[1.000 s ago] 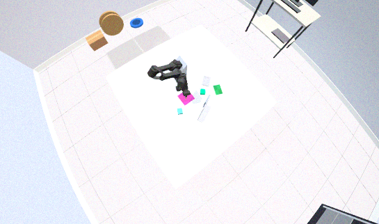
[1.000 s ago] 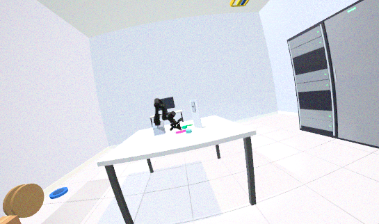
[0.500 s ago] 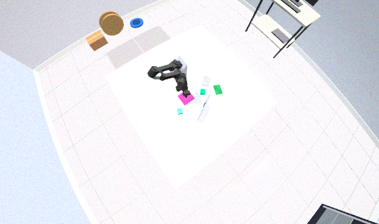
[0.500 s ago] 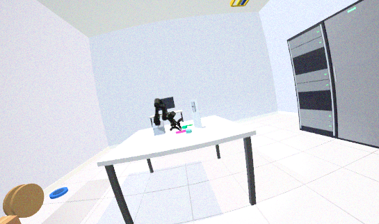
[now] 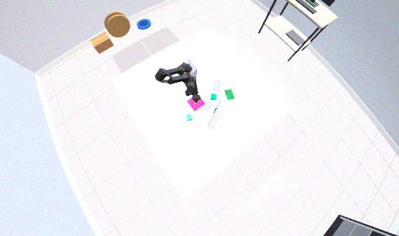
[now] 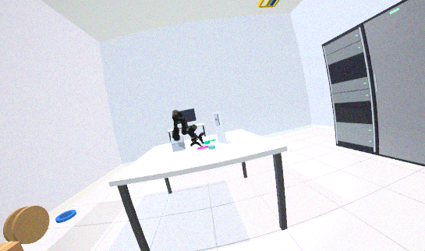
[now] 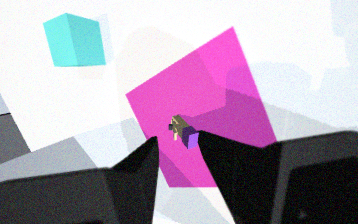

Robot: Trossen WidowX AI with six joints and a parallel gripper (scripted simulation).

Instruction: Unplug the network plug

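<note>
Right now the purple network plug is 1 cm below my gripper tip. Round my gripper tip: green block 4 cm ahead, 16 cm to the left, 1 cm below; upright panel 20 cm ahead, 5 cm to the left, 13 cm above; cyan block 9 cm ahead, 12 cm to the right, 1 cm below.
</note>
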